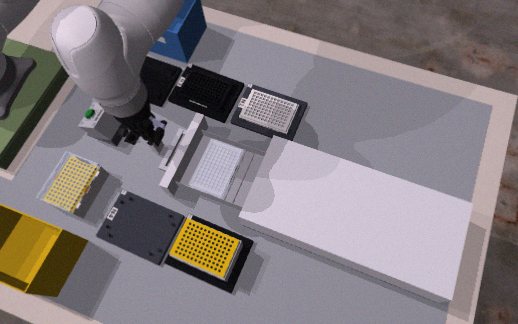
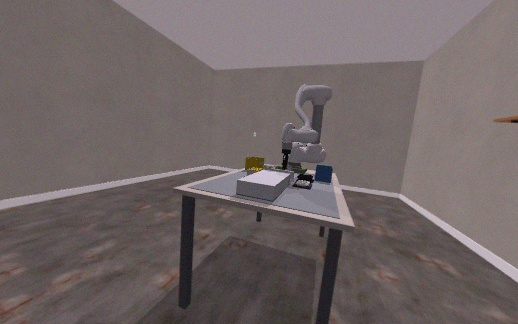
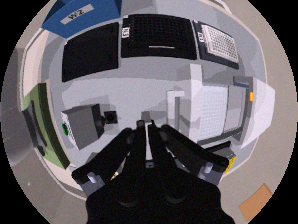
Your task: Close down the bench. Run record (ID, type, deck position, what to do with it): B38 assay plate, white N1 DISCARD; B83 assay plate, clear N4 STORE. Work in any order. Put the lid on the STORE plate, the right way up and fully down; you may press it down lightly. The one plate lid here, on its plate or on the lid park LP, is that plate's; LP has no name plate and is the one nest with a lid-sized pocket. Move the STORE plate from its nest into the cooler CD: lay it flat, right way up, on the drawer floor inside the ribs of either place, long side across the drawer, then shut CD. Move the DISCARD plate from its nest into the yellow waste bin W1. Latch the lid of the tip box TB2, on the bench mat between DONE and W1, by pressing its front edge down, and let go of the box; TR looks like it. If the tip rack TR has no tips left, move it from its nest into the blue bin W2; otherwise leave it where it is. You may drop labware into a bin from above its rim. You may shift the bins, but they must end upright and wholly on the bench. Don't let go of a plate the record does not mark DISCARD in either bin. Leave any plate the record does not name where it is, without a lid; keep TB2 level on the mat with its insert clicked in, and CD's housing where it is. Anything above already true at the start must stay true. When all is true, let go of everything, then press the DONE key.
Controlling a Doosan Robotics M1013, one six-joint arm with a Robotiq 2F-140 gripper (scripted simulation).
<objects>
cooler CD: image 1; image 2; image 3 259,103
flat grey lid: image 1; image 3; not seen in image 2 (hidden by the cooler CD)
same spot on cooler CD: [image 2: 267,185] = [image 1: 469,219]
same spot on flat grey lid: [image 3: 214,99] = [image 1: 220,153]
</objects>
